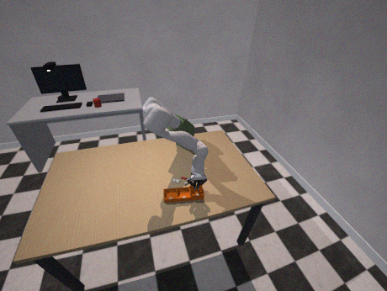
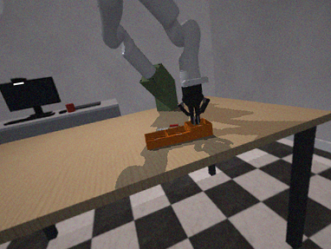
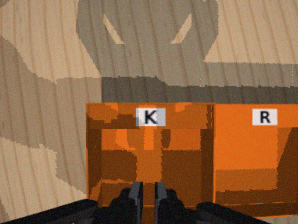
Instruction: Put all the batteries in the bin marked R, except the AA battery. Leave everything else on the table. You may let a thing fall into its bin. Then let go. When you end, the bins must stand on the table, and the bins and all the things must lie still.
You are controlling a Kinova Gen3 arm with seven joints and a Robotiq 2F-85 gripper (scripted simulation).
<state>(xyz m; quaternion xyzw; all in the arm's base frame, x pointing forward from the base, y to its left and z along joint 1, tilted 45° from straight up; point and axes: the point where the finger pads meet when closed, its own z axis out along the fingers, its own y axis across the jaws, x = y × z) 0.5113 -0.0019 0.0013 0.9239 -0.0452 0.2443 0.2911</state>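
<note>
My hand is 14 cm past the thin red battery, 4 cm to the left of it and 5 cm above it. From my hand the other things lie so: grey hex nut (9 cm behind, 4 cm to the left, 5 cm below); orange bin row (9 cm to the right, 3 cm below); grey bolt (9 cm behind, 4 cm to the right, 5 cm below).
</note>
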